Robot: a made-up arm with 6 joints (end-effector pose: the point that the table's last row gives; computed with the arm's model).
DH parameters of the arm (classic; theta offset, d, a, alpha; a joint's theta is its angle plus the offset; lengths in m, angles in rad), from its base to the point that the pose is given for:
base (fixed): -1.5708 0.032 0 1.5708
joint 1: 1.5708 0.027 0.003 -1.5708
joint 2: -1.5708 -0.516 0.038 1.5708
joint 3: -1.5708 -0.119 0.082 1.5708
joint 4: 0 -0.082 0.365 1.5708
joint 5: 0 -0.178 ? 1.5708
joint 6: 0 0.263 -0.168 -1.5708
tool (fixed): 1.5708 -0.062 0 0
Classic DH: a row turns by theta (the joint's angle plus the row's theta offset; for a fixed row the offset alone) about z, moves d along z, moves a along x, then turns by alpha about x.
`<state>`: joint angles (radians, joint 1 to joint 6).
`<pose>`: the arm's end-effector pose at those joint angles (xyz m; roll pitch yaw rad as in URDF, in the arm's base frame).
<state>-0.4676 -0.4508 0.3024 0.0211 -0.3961 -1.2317</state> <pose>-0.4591 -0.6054 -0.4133 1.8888 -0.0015 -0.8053</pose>
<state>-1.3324 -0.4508 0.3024 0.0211 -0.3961 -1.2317</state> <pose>-0.4591 -0.0540 -0.7176 2.5706 0.5796 -0.5950</pose>
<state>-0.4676 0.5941 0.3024 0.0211 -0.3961 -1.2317</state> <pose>-0.3543 -0.8025 -0.0229 1.2837 0.7457 -0.5400</pose>
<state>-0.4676 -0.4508 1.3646 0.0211 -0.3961 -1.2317</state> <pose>-0.4484 -0.1877 -0.1965 1.6068 0.5498 -1.7671</pose>
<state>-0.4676 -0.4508 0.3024 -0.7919 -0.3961 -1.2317</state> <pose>-0.5333 -0.6493 -0.2283 1.1457 -0.2956 -0.8923</pose>
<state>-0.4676 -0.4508 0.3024 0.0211 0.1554 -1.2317</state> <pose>-0.5149 -0.7065 -0.4982 1.8123 -0.3271 -0.3519</pose>
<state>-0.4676 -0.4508 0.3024 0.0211 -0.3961 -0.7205</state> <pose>-0.3965 -0.5454 -0.4393 1.3776 -0.0015 -0.8053</pose>
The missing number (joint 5, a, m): 0.105
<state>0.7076 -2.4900 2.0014 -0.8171 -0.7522 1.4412</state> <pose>0.2138 -0.1548 -0.2221 0.0343 0.3393 -1.2715</pose>
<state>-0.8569 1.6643 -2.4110 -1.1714 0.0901 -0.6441</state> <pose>0.2971 0.0212 -0.6586 -1.9699 -1.4062 -1.6386</pose>
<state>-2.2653 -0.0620 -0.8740 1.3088 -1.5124 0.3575</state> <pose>-0.2396 0.3403 -0.2751 2.1113 -0.5392 1.2198</pose>
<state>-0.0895 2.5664 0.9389 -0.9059 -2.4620 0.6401</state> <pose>0.2955 -0.8909 0.0821 3.1129 -0.0408 0.4081</pose>
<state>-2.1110 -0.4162 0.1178 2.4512 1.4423 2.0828</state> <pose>0.1456 -0.0396 0.0979 0.2147 1.3212 -2.6797</pose>
